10 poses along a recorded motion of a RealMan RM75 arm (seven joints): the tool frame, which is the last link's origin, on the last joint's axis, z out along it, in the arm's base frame.
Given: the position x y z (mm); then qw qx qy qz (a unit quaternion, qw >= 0).
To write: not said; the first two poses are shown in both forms.
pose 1, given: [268.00, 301.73, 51.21, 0.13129, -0.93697, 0.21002, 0.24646]
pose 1, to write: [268.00, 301.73, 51.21, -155.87, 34.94, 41.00]
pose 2, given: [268.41, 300.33, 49.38, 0.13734, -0.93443, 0.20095, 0.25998]
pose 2, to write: [268.41, 300.33, 49.38, -154.91, 33.31, 43.10]
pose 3, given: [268.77, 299.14, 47.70, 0.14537, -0.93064, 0.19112, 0.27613]
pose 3, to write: [268.77, 299.14, 47.70, -153.59, 31.54, 45.57]
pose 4, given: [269.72, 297.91, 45.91, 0.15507, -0.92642, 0.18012, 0.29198]
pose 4, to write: [269.72, 297.91, 45.91, -152.07, 29.57, 47.93]
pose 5, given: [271.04, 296.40, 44.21, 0.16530, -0.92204, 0.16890, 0.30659]
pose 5, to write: [271.04, 296.40, 44.21, -150.49, 27.57, 50.04]
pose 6, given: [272.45, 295.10, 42.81, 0.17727, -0.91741, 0.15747, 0.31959]
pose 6, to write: [272.45, 295.10, 42.81, -148.75, 25.53, 51.82]
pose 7, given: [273.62, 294.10, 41.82, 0.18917, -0.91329, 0.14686, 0.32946]
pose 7, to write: [273.62, 294.10, 41.82, -147.13, 23.66, 53.08]
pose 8, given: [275.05, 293.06, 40.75, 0.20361, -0.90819, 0.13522, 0.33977]
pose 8, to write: [275.05, 293.06, 40.75, -145.18, 21.62, 54.31]
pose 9, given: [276.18, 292.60, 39.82, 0.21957, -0.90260, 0.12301, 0.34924]
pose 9, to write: [276.18, 292.60, 39.82, -143.06, 19.50, 55.35]
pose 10, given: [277.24, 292.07, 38.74, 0.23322, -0.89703, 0.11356, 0.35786]
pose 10, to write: [277.24, 292.07, 38.74, -141.16, 17.87, 56.31]
